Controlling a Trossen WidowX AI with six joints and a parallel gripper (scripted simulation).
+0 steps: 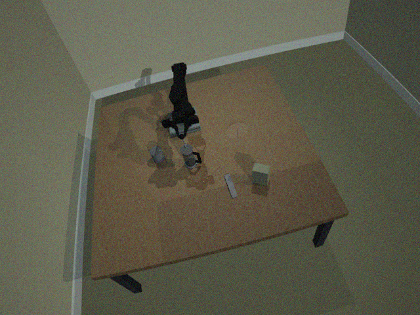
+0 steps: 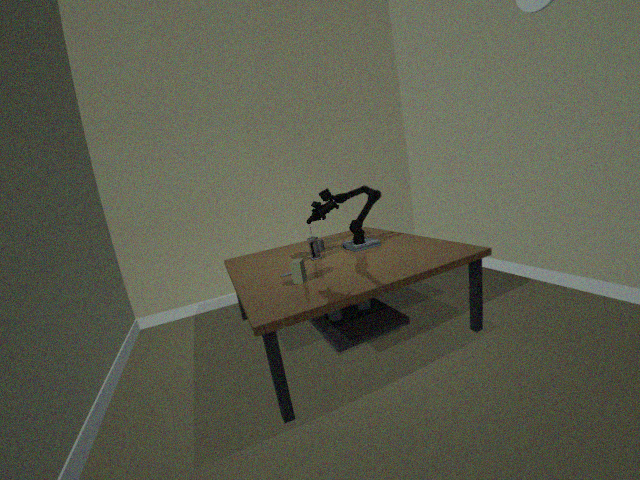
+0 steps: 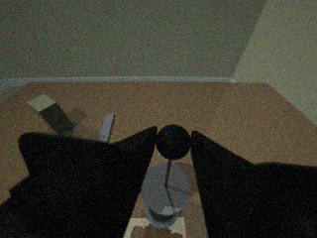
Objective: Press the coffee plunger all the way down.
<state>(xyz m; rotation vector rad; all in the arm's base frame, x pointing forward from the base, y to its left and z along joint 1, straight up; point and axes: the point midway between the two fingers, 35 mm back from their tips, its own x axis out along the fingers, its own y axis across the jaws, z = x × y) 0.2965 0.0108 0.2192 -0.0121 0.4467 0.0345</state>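
The coffee press is 12 cm below my gripper tip, 1 cm to the left of it and 1 cm behind it. The rest, counted from my gripper tip: flat grey bar 24 cm below, 22 cm to the left, 16 cm ahead; then grey cup 21 cm below, 20 cm to the right, 8 cm behind.
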